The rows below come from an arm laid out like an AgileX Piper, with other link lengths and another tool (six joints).
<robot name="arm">
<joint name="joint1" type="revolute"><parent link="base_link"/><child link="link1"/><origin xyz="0.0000 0.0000 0.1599"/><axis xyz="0 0 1"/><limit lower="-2.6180" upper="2.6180"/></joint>
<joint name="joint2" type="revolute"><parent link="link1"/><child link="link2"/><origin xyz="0.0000 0.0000 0.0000"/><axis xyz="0 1 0"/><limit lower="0.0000" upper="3.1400"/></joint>
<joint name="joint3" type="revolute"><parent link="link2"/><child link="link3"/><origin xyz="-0.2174 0.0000 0.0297"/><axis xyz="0 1 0"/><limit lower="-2.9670" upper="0.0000"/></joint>
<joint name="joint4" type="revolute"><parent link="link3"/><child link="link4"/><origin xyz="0.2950 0.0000 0.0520"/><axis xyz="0.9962 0 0.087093"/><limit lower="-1.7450" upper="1.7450"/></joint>
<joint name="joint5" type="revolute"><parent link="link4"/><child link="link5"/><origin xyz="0.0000 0.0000 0.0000"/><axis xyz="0 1 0"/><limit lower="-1.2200" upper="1.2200"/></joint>
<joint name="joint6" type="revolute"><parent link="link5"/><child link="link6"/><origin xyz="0.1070 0.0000 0.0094"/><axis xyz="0.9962 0 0.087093"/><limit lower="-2.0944" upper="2.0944"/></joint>
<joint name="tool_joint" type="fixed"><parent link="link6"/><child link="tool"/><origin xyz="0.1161 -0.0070 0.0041" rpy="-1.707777 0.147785 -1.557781"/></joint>
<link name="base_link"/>
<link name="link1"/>
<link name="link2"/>
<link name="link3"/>
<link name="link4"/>
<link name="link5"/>
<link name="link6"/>
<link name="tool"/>
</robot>
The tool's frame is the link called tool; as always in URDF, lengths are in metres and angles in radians.
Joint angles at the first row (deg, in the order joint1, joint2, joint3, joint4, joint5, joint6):
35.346, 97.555, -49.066, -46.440, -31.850, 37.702
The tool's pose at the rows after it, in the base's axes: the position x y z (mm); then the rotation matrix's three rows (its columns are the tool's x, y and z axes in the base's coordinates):
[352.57 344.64 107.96], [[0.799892 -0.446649 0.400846], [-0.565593 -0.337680 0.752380], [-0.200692 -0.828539 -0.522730]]
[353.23 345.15 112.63], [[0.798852 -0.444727 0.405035], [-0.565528 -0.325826 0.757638], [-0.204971 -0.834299 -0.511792]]
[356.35 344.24 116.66], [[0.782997 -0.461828 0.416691], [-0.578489 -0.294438 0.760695], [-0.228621 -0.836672 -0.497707]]
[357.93 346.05 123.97], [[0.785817 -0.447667 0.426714], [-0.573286 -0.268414 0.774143], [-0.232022 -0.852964 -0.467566]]
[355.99 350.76 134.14], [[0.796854 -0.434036 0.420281], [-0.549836 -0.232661 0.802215], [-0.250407 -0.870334 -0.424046]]
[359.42 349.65 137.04], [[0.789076 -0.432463 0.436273], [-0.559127 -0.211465 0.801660], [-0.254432 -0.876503 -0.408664]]
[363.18 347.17 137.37], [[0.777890 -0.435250 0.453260], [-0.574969 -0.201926 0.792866], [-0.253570 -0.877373 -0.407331]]
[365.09 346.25 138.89], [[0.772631 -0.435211 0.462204], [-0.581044 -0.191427 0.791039], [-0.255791 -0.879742 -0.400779]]
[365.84 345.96 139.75], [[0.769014 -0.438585 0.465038], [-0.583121 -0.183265 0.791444], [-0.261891 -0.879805 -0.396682]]
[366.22 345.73 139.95], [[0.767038 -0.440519 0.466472], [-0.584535 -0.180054 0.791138], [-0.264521 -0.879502 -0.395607]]
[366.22 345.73 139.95], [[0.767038 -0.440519 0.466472], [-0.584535 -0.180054 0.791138], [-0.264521 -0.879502 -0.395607]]
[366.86 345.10 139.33], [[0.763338 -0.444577 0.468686], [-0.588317 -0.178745 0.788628], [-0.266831 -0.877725 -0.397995]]
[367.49 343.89 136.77], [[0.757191 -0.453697 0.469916], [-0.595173 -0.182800 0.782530], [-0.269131 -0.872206 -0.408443]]
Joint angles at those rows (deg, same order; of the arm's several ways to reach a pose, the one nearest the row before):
35.346, 97.262, -49.066, -46.440, -31.254, 37.701
35.347, 96.860, -49.066, -45.973, -31.516, 37.701
35.346, 96.660, -49.067, -43.934, -31.624, 37.711
35.346, 96.659, -49.067, -41.861, -33.255, 36.056
35.346, 96.658, -49.066, -41.027, -36.141, 36.057
35.345, 96.798, -49.066, -38.795, -36.654, 34.590
35.345, 96.800, -49.066, -36.993, -36.199, 33.321
35.346, 96.800, -49.065, -35.860, -36.319, 32.630
35.346, 96.800, -49.067, -35.366, -36.435, 32.632
35.346, 96.798, -49.065, -35.144, -36.436, 32.632
35.346, 96.798, -49.065, -35.144, -36.436, 32.632
35.347, 96.799, -49.067, -34.901, -36.191, 32.631
35.346, 96.799, -49.065, -34.901, -35.454, 32.872

